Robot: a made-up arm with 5 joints.
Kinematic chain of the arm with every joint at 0, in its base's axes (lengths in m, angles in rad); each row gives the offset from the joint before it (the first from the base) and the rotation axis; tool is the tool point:
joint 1: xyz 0 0 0.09 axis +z
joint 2: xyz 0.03 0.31 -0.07 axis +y
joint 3: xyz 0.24 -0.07 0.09 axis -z
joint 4: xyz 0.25 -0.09 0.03 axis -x
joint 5: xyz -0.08 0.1 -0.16 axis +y
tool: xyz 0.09 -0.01 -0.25
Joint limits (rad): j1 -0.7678..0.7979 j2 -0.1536..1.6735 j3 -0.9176..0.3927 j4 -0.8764..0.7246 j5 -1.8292..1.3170
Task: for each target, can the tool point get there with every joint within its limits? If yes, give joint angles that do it. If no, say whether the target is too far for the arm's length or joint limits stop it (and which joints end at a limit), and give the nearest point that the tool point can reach.
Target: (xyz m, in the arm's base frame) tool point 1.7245 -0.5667 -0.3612
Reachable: no: too far | nearest point 0.7832 -0.1856 -0.1374 | short by 1.040 m
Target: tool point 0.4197 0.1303 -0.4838
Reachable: yes | joints -0.0948 0.4631 -0.3122 0.4069 -0.0970
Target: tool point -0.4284 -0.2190 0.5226
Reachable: no: joint limits stop it (at a limit: joint 1, joint 2, joint 3, joint 5) | nearest point -0.1616 -0.0683 -0.0762 | short by 0.673 m
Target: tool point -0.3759 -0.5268 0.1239
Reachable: no: joint limits stop it (at a limit: joint 1, joint 2, joint 3) | nearest point -0.1665 -0.1900 -0.1570 | short by 0.486 m
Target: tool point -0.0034 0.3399 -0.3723
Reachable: yes | joints 0.6729 0.3993 -0.4008 0.0111 0.6816
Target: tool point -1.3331 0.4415 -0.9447
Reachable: no: too far | nearest point -0.5099 0.2461 -0.4958 | short by 0.958 m
